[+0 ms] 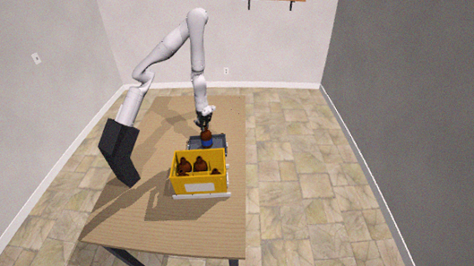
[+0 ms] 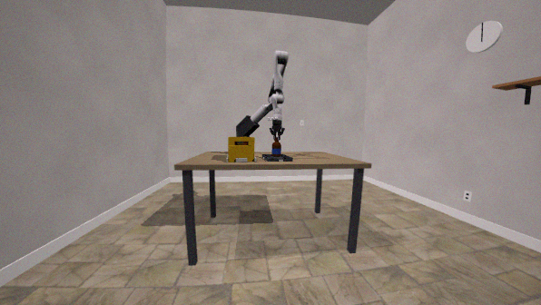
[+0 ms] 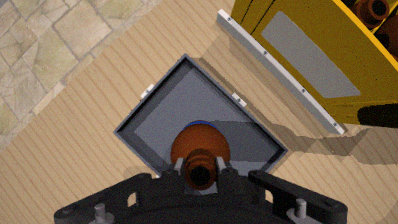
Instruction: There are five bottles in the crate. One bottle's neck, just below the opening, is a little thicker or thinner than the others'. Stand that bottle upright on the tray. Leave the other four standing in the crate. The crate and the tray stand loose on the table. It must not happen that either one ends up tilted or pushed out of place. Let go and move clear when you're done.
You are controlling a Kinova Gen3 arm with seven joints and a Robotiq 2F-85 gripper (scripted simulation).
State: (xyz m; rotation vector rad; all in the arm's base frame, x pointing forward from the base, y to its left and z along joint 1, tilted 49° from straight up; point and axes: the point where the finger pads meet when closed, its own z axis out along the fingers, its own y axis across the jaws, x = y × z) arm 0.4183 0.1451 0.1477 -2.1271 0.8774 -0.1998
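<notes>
The dark grey tray is 160 mm below my hand. From my hand the other things lie so: yellow crate 30 mm ahead, 290 mm to the right, 90 mm below.
</notes>
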